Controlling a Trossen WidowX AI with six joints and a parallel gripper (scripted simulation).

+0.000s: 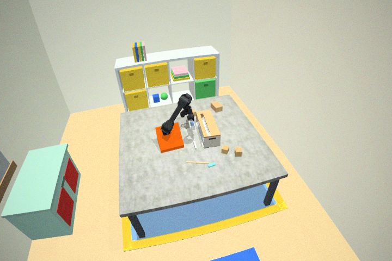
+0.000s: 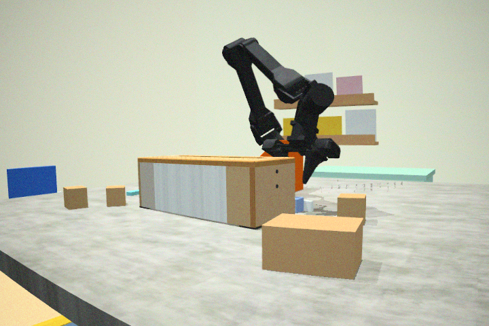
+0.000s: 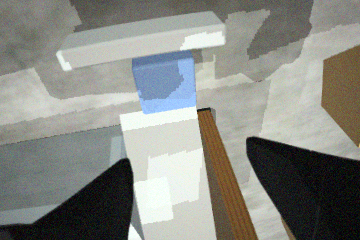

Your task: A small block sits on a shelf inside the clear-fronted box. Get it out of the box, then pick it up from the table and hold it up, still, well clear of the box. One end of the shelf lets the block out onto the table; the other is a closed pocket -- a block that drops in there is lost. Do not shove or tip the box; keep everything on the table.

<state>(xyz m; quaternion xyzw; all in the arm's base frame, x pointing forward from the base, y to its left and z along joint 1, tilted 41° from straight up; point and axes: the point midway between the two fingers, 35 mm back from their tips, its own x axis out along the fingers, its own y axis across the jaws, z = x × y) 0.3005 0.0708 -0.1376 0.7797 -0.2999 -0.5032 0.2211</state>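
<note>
Now: the blue block 50 mm below my gripper tip and 20 mm behind it. The rest, counted from my gripper tip: cyan piece (560 mm to the right, 90 mm behind, 60 mm below); then wooden box (180 mm to the right, 20 mm ahead, 10 mm below); then thin stick (480 mm to the right, 180 mm behind, 70 mm below).
</note>
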